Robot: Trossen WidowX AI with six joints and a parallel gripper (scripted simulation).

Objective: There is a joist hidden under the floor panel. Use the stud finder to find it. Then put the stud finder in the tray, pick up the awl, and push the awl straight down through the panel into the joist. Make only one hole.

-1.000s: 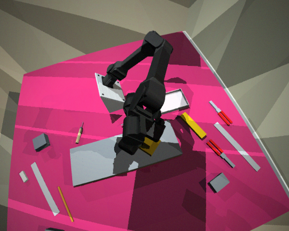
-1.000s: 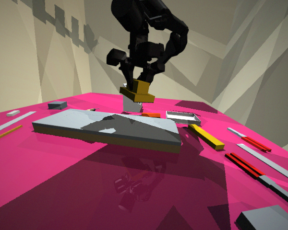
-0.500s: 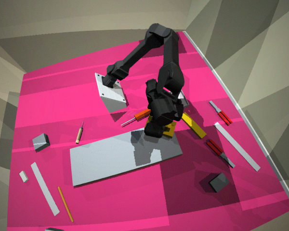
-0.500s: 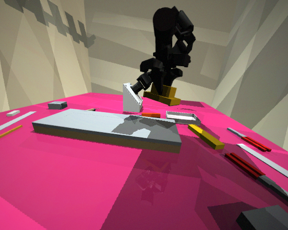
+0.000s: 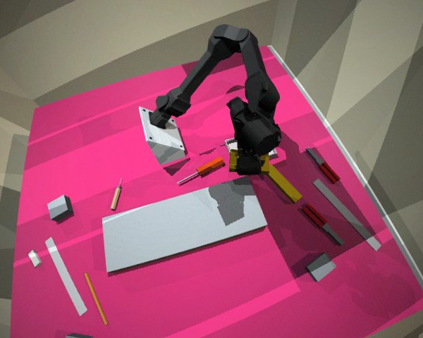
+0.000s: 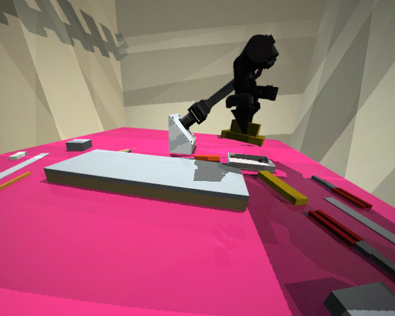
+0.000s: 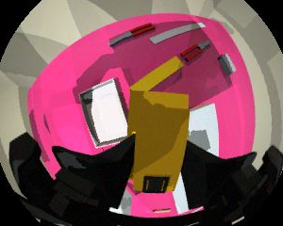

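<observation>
The grey tray lies 12 cm behind my gripper tip, 5 cm to the left of it and 13 cm below it. The rest, counted from my gripper tip: yellow stud finder: 1 cm behind, 2 cm to the right, 2 cm above; awl: 10 cm behind, 47 cm to the right, 13 cm below; yellow bar: 6 cm ahead, 11 cm to the left, 13 cm below.
</observation>
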